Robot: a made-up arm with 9 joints. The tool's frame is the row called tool.
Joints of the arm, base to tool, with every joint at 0 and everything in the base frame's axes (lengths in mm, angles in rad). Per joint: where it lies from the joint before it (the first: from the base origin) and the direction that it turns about. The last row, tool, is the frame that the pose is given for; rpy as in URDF.
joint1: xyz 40 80 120 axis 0.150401 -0.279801 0.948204
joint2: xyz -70 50 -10 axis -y
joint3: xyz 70 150 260 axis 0.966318 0.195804 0.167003
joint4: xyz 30 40 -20 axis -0.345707 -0.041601 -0.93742
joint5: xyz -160 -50 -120 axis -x
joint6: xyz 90 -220 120 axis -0.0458 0.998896 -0.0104
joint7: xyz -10 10 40 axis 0.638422 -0.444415 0.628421
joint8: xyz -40 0 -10 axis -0.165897 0.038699 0.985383
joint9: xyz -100 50 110 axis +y
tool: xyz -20 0 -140 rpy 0.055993 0.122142 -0.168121
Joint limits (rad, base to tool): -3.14..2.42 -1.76..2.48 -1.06..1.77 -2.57..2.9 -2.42..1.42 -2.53..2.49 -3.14..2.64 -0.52..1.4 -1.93..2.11
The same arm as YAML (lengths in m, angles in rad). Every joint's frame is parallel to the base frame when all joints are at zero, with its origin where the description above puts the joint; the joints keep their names.
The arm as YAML. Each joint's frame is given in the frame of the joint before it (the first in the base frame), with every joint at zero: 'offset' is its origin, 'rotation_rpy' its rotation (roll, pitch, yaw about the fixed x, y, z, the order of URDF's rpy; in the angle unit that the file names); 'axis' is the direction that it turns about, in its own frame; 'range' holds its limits. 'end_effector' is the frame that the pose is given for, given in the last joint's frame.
length_unit: m
angle_unit: rad
chain:
  - id: joint1
    offset: [0.04, 0.08, 0.12]
    rotation_rpy: [0.0, 0.0, 0.0]
    axis: [0.150401, -0.279801, 0.948204]
    range: [-3.14, 2.42]
  - id: joint2
    offset: [-0.07, 0.05, -0.01]
    rotation_rpy: [0.0, 0.0, 0.0]
    axis: [0.0, -1.0, 0.0]
    range: [-1.76, 2.48]
  - id: joint3
    offset: [0.07, 0.15, 0.26]
    rotation_rpy: [0.0, 0.0, 0.0]
    axis: [0.966318, 0.195804, 0.167003]
    range: [-1.06, 1.77]
  - id: joint4
    offset: [0.03, 0.04, -0.02]
    rotation_rpy: [0.0, 0.0, 0.0]
    axis: [-0.345707, -0.041601, -0.93742]
    range: [-2.57, 2.9]
  - id: joint5
    offset: [-0.16, -0.05, -0.12]
    rotation_rpy: [0.0, 0.0, 0.0]
    axis: [-1.0, 0.0, 0.0]
    range: [-2.42, 1.42]
  - id: joint6
    offset: [0.09, -0.22, 0.12]
    rotation_rpy: [0.0, 0.0, 0.0]
    axis: [-0.0458, 0.998896, -0.0104]
    range: [-2.53, 2.49]
  - id: joint7
    offset: [-0.01, 0.01, 0.04]
    rotation_rpy: [0.0, 0.0, 0.0]
    axis: [0.638422, -0.444415, 0.628421]
    range: [-3.14, 2.64]
  - id: joint8
    offset: [-0.04, 0.0, -0.01]
    rotation_rpy: [0.0, 0.0, 0.0]
    axis: [-0.165897, 0.038699, 0.985383]
    range: [-0.52, 1.4]
  - id: joint9
    offset: [-0.1, 0.05, 0.11]
    rotation_rpy: [0.0, 0.0, 0.0]
    axis: [0.0, 1.0, 0.0]
    range: [-1.93, 2.11]
end_effector:
  offset: [-0.02, 0.0, -0.14]
  rotation_rpy: [0.056, 0.1221, -0.1681]

